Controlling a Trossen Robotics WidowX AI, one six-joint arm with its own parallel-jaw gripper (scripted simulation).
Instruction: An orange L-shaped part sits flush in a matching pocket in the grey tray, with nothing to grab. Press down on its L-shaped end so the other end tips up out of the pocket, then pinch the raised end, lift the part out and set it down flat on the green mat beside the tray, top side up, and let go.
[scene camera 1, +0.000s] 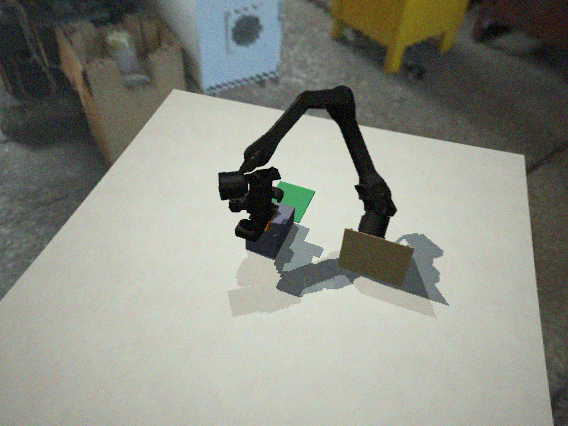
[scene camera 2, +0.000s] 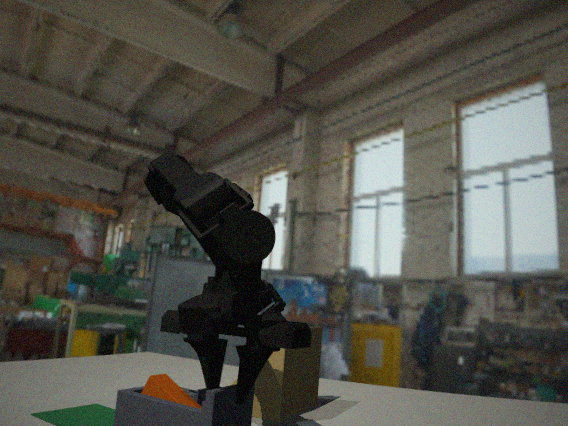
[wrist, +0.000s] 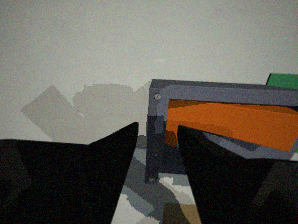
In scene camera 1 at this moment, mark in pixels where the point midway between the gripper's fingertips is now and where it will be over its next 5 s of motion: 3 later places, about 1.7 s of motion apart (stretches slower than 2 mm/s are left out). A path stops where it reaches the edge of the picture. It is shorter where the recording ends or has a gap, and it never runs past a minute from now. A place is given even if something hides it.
My gripper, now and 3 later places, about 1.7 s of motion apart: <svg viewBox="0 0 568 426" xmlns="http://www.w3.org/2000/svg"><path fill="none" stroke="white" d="M259 233L259 223L267 197L267 214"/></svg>
